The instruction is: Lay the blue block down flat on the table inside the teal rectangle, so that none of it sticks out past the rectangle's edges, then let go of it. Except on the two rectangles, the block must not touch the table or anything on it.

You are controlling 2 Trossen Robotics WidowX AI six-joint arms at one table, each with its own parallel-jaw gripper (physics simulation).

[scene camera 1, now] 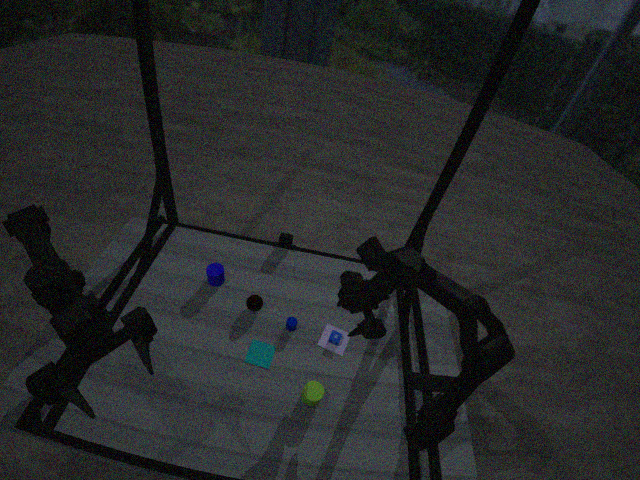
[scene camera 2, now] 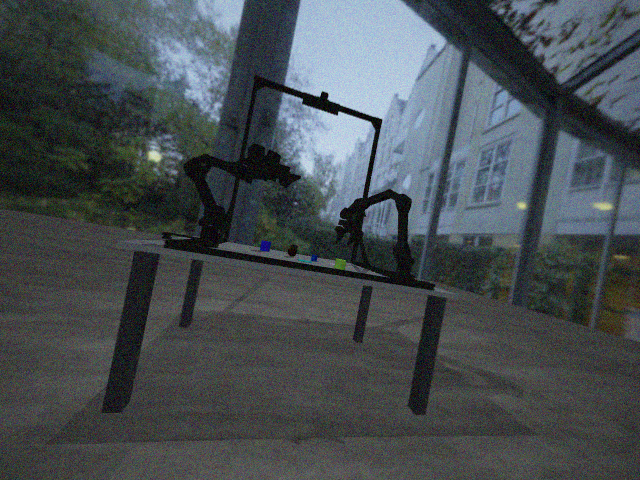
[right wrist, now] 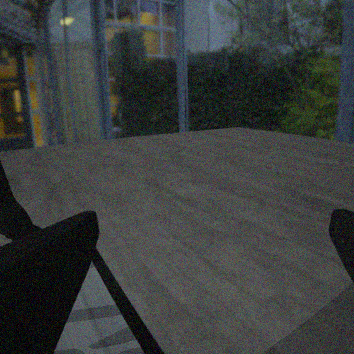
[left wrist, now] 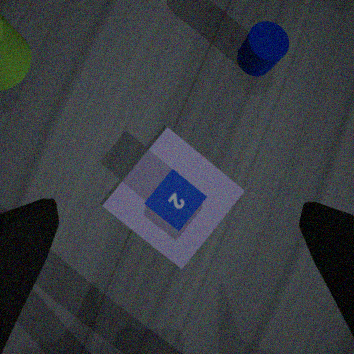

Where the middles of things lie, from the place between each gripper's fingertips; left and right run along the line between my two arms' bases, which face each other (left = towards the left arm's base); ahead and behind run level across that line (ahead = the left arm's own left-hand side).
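Scene:
Measured from the pale lilac rectangle (left wrist: 169, 151), my right gripper is 340 mm above it, and it is also 310 mm to the right of it and 380 mm past it.
My left gripper is 120 mm above the pale lilac rectangle. Going by its middle, the rectangle is nearer to my left gripper than to my right gripper.

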